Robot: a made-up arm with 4 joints. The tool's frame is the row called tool. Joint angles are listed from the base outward. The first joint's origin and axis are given. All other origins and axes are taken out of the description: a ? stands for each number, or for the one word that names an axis. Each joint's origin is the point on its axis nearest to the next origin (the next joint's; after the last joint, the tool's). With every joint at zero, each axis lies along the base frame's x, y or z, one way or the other. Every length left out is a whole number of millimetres.
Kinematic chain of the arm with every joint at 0, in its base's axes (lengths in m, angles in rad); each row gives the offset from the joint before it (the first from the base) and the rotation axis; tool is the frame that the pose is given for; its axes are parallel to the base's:
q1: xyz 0.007 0 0.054 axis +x
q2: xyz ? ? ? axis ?
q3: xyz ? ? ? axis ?
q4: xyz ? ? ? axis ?
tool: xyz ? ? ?
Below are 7 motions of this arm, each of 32 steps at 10 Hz.
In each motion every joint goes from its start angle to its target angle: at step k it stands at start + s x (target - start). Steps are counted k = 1, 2, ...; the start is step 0. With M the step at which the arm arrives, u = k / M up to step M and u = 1 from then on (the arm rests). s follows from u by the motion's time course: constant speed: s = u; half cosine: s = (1 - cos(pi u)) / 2; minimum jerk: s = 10 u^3 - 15 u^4 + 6 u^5.
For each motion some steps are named. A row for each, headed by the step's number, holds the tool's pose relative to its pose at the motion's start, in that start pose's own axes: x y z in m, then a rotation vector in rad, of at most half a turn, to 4 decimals.
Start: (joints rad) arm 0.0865 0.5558 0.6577 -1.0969
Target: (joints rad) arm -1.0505 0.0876 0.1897 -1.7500
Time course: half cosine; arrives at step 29
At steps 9, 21, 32:
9: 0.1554 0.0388 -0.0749 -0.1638 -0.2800 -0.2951
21: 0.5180 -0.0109 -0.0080 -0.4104 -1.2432 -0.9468
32: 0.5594 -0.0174 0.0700 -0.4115 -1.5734 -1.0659

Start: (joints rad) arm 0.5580 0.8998 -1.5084 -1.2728
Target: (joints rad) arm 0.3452 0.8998 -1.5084 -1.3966
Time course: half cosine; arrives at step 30
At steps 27, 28, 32:
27: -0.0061 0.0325 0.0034 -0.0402 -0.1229 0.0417
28: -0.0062 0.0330 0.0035 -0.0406 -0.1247 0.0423
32: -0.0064 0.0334 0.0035 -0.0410 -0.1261 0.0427

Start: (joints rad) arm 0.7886 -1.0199 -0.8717 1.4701
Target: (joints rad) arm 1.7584 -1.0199 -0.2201 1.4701
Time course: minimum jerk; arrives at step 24
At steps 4, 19, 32:
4: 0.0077 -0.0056 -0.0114 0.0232 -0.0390 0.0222
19: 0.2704 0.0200 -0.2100 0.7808 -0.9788 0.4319
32: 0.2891 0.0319 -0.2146 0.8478 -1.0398 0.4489

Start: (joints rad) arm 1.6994 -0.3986 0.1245 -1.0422
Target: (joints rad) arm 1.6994 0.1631 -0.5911 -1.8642
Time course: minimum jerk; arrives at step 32
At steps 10, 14, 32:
10: -0.0135 -0.0169 -0.0290 -0.0620 -0.1129 -0.0468
14: -0.0237 -0.0395 -0.0478 -0.0964 -0.2558 -0.0973
32: -0.0548 -0.1126 -0.0009 0.0494 -0.6991 -0.2299

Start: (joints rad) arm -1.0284 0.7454 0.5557 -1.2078
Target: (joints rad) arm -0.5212 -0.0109 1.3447 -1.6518
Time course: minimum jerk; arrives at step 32
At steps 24, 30, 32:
24: 0.5410 -0.0598 0.3914 0.8523 0.9944 -0.6173
30: 0.6070 -0.0942 0.4035 0.9336 1.1321 -0.6566
32: 0.6085 -0.0950 0.4037 0.9353 1.1351 -0.6574

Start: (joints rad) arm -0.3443 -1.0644 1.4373 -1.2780
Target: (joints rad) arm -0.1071 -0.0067 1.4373 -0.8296
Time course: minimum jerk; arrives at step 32
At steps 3, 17, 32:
3: -0.0013 -0.0034 -0.0040 -0.0071 0.0030 0.0027
17: -0.1538 -0.3265 -0.1754 -0.5075 0.3313 0.2286
32: -0.3004 -0.5962 -0.0928 -0.8226 0.7157 0.4179

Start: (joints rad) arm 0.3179 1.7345 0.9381 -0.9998
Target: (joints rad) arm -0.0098 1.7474 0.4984 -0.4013
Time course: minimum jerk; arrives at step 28
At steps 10, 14, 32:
10: -0.0192 -0.0062 -0.0234 -0.0994 -0.0441 0.0877
14: -0.0378 -0.0196 -0.0467 -0.2128 -0.0691 0.1832
32: -0.0717 -0.0667 -0.0785 -0.4560 -0.0519 0.3839

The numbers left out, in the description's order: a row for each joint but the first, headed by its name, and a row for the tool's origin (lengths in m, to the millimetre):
q2: xyz 0 -0.38 0.209, axis +z
q3: xyz 0.297 0.34 0, axis +x
q4: xyz 0 -0.03 -0.104, axis +z
tool: xyz -0.108 0.303 0

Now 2 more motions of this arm.
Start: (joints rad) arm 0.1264 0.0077 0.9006 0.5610
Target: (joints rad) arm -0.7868 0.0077 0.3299 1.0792
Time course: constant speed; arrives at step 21
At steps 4, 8, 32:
4: -0.0338 -0.0198 -0.0623 -0.2312 0.1628 0.0970
8: -0.0713 -0.0503 -0.1028 -0.4462 0.3485 0.1902
32: -0.1599 -0.1327 -0.0954 -1.0171 1.0993 0.4144

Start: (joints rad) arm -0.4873 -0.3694 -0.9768 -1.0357
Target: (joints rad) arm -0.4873 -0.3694 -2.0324 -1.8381
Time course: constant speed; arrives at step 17
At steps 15, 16, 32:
15: 0.3032 -0.0501 0.0225 -0.1711 -0.9344 -0.6552
16: 0.3156 -0.0549 0.0395 -0.1593 -1.0033 -0.6909
32: 0.3261 -0.0594 0.0579 -0.1445 -1.0725 -0.7249

